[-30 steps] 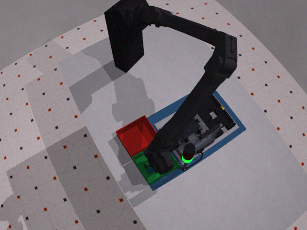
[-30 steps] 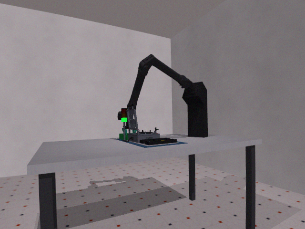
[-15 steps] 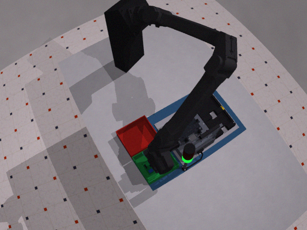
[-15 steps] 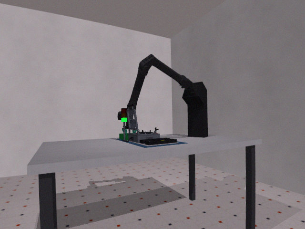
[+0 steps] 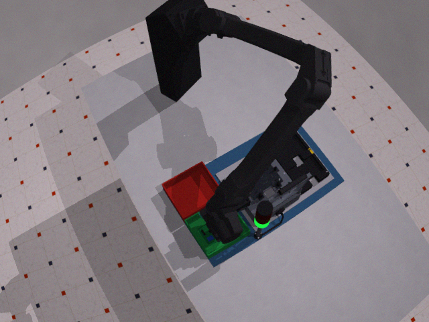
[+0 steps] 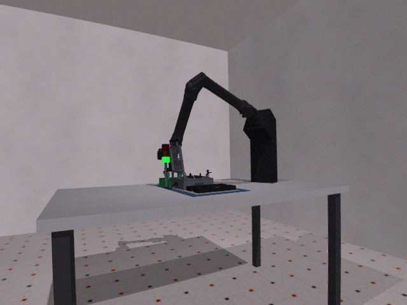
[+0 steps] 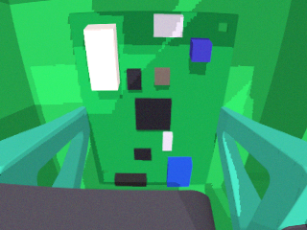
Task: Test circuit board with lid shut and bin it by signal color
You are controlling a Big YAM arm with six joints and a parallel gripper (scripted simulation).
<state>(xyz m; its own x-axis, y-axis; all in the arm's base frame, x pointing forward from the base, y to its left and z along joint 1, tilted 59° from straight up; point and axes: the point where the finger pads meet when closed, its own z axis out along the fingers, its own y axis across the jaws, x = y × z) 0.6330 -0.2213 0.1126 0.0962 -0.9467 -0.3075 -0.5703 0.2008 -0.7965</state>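
The green circuit board lies right at my hand. Also, from my hand: green bin 10 mm below; then red bin 150 mm behind, 20 mm to the right, 10 mm below; then tester plate 200 mm to the left, 70 mm behind, 50 mm above.
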